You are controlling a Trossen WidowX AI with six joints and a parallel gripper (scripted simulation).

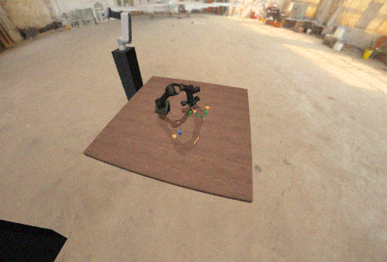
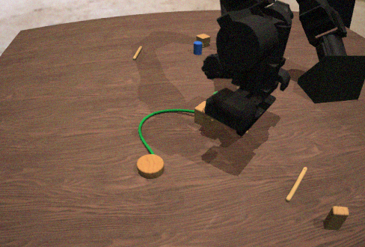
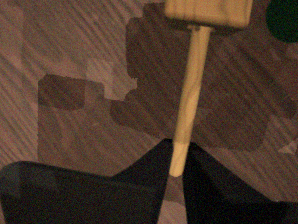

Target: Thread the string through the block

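Right now the green cylinder is 80 mm to the right of my gripper tip, 10 mm ahead of it and 10 mm above it. The rest, counted from my gripper tip: blue cylinder: 340 mm to the right, 20 mm behind, 10 mm above; thin wooden stick: 30 mm to the right, 30 mm ahead, 10 mm above; round wooden button: 160 mm ahead, 40 mm to the left.
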